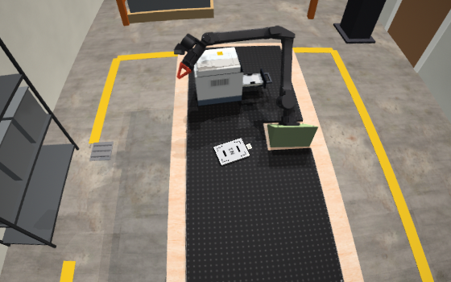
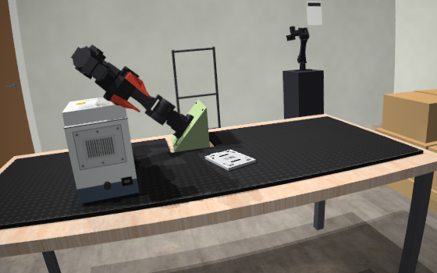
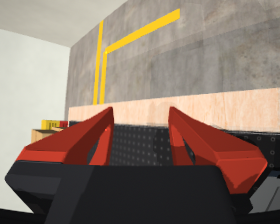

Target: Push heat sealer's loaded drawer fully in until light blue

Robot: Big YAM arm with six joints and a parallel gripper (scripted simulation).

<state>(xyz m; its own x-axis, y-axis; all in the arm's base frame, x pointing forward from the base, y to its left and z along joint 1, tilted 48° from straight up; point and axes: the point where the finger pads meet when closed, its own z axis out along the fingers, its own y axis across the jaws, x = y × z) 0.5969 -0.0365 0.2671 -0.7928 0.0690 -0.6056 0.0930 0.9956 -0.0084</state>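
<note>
Right now the dark sealer drawer is 440 mm behind my hand, 140 mm to the right of it and 210 mm below it. The rest, counted from my hand: white tag: 340 mm behind, 290 mm to the left, 300 mm below.
</note>
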